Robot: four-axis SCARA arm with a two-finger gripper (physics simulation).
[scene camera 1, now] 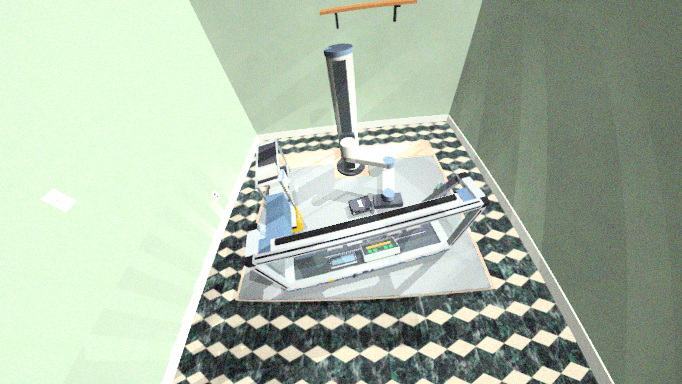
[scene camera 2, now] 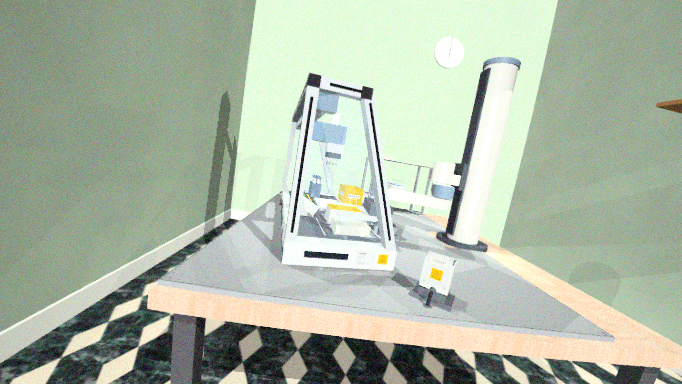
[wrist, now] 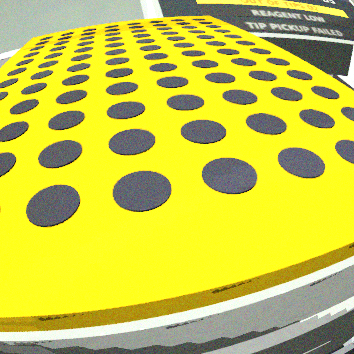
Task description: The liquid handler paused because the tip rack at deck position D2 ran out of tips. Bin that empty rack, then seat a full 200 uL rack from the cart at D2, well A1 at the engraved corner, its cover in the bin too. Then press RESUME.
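Places are measured from the arm's base along level axes (x left, y back, z up), in centimetres.
Pixels of known places: gripper, fingertip midpoint: (scene camera 2: 336, 208) (wrist: 151, 54); arm's base at its link origin: (scene camera 1: 351, 165) (scene camera 2: 460, 242).
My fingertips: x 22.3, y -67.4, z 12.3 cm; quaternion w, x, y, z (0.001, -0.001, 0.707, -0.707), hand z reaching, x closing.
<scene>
Ahead of a thing's pixels: the offset from my fingertips to its top centre. "spot": to the spot under its first point.
A yellow rack top @(spot: dz +0.9, dx -0.5, dy +8.8 cm) (wrist: 170, 260) with rows of dark round holes, no tips showing in them, fills most of the wrist view below my gripper. My gripper is open with nothing between its fingers; the fingers are hidden in the scene views and do not show in the wrist view. The arm's outer end (scene camera 1: 389, 194) is just behind the top beam of the liquid handler (scene camera 1: 367, 222) (scene camera 2: 295, 253). A dark screen @(spot: dz -1.5, dx -11.7, dy -9.4 cm) (wrist: 320, 46) reads OUT OF TIPS, REAGENT LOW and TIP PICKUP FAILED. The cart (scene camera 2: 425, 200) stands at the far end. The RESUME button cannot be made out.
The arm's column (scene camera 1: 352, 100) (scene camera 2: 482, 150) stands behind the handler. A blue gantry head (scene camera 2: 329, 133) hangs inside its frame. A yellow box (scene camera 2: 351, 194) stands farther along the bench. A dark box @(dz -5.5, dx -17.5, dy +22.2 cm) (scene camera 1: 360, 205) lies behind the handler. A white sign @(spot: dz -3.3, dx +43.0, dy +24.9 cm) (scene camera 2: 437, 272) stands near the bench end.
</scene>
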